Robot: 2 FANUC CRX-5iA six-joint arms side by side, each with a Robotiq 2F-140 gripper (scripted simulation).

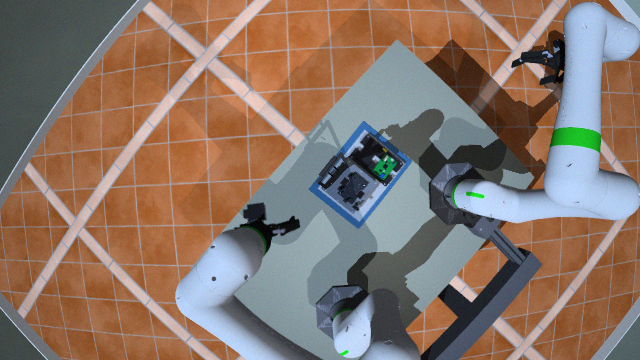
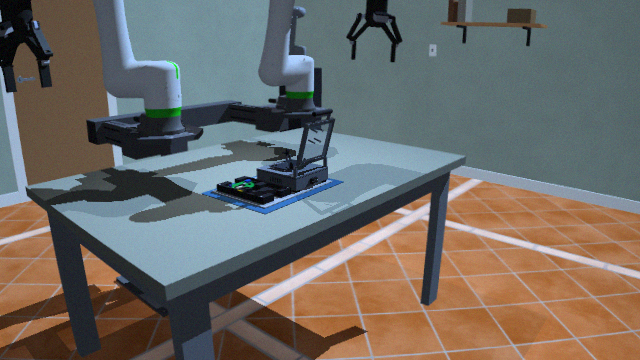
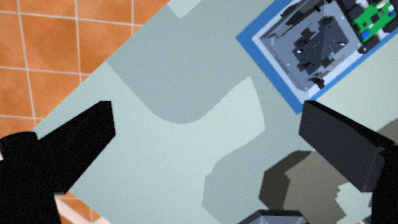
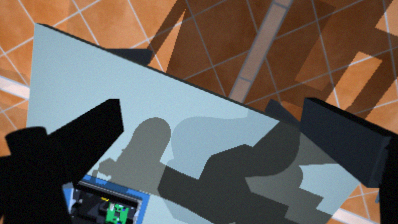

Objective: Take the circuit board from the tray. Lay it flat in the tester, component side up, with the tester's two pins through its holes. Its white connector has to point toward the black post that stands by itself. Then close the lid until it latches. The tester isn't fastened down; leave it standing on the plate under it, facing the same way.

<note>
I see my left gripper, my right gripper, a clear lid, a black tray and a dark mounting beam.
My right gripper is seen too in image 1 and in image 4.
</note>
